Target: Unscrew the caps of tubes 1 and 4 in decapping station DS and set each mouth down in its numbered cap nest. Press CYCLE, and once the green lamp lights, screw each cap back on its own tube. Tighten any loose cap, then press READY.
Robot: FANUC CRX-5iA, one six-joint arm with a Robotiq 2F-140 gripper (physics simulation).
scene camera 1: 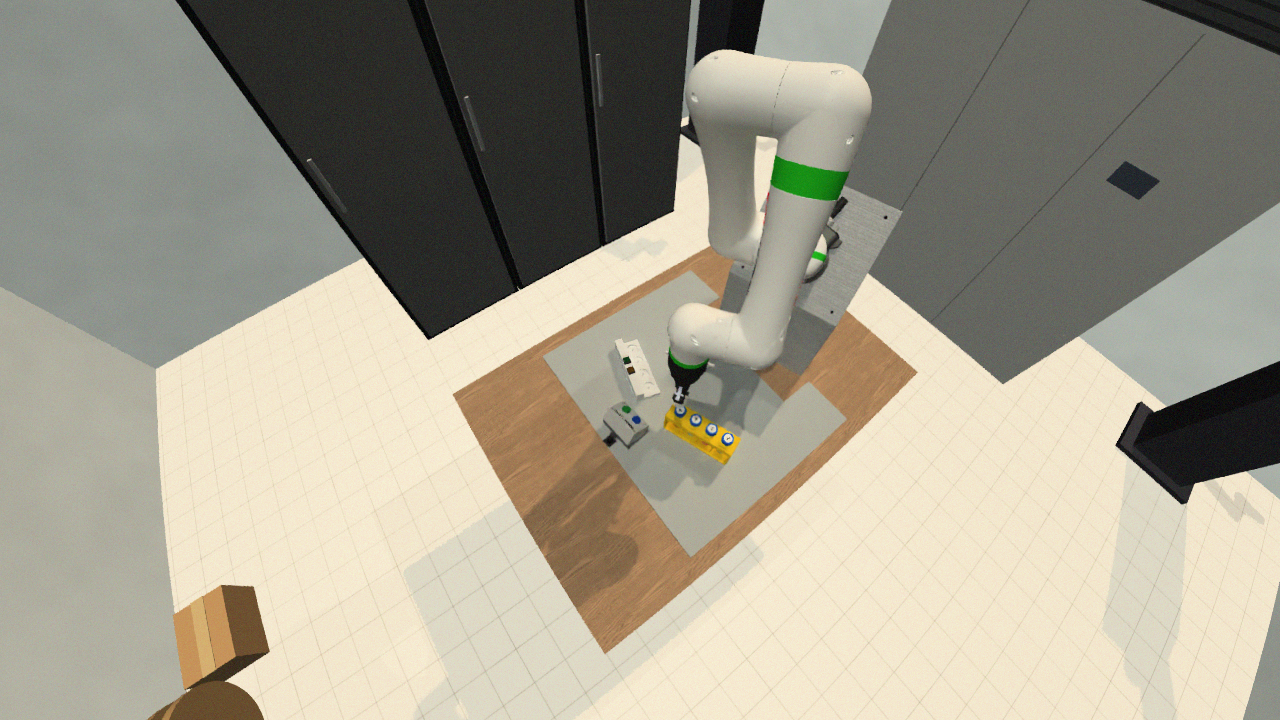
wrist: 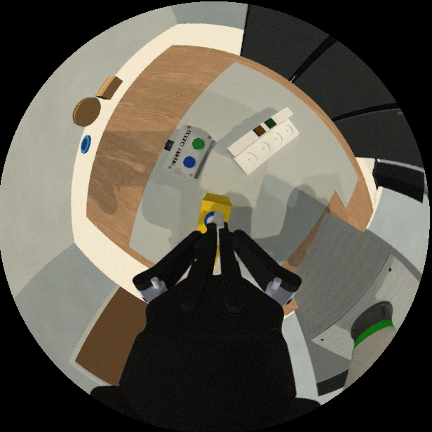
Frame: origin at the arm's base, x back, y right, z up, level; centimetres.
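Seen in the pictures: gripper, fingertip midpoint: (scene camera 1: 678, 404).
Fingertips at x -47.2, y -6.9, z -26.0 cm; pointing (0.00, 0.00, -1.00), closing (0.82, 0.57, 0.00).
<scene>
Pixels of each thing's top centre, then the offset from my fingertips to it. "spot": a spot on its surface instead. Level surfaces: height alone.
- tube 4, top centre: (scene camera 1: 680, 410) dy -1.4, dx -0.4, dz -0.6 cm
- yellow decapping station, top centre: (scene camera 1: 703, 426) dy -8.7, dx +2.4, dz -2.4 cm
- tube 1, top centre: (scene camera 1: 728, 438) dy -16.0, dx +5.1, dz -0.6 cm
- white cap-nest block, surface spot: (scene camera 1: 637, 368) spot: dy +22.1, dx +1.1, dz -11.7 cm
- grey button box, top centre: (scene camera 1: 625, 417) dy +7.4, dx -13.7, dz -4.3 cm
- grey mat, surface height: dz -12.7 cm
- wooden table top, surface height: dz -13.0 cm
My gripper (scene camera 1: 679, 400) (wrist: 218, 218) is shut with nothing between the fingertips, right at the cap of tube 4 (scene camera 1: 680, 411) (wrist: 208, 220). The fingertips partly cover this blue-ringed cap in the wrist view; contact is unclear. The yellow decapping station (scene camera 1: 698, 437) (wrist: 217, 200) holds a row of capped tubes, with the cap of tube 1 (scene camera 1: 727, 438) at the far end in the scene view. The white cap-nest block (scene camera 1: 637, 368) (wrist: 243, 146) shows empty round nests. Its green lamp (wrist: 270, 123) looks dark. The grey button box (scene camera 1: 624, 428) has blue CYCLE (wrist: 189, 162) and green READY (wrist: 198, 143) buttons.
A grey mat (scene camera 1: 693, 528) lies on the wooden table top (scene camera 1: 501, 420). The robot's metal pedestal (scene camera 1: 863, 241) stands at the back. Black cabinets (scene camera 1: 501, 89) stand behind the table. A cardboard box (scene camera 1: 219, 631) is on the floor at the lower left.
</scene>
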